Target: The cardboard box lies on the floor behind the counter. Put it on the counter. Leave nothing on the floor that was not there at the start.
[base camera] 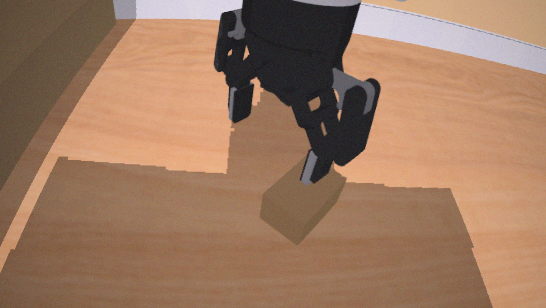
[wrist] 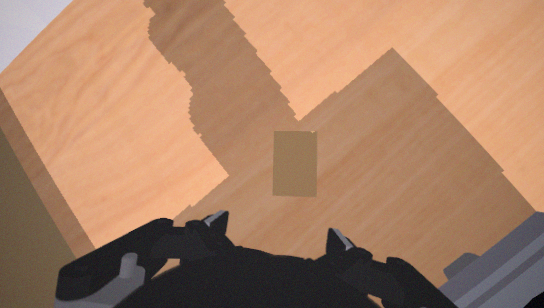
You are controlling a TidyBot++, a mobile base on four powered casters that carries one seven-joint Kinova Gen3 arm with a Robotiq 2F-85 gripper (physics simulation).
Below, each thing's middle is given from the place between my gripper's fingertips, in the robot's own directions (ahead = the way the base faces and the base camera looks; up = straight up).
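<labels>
Cardboard box (base camera: 292,208): 5 cm to the right of my hand, 3 cm ahead of it, 12 cm below it.
</labels>
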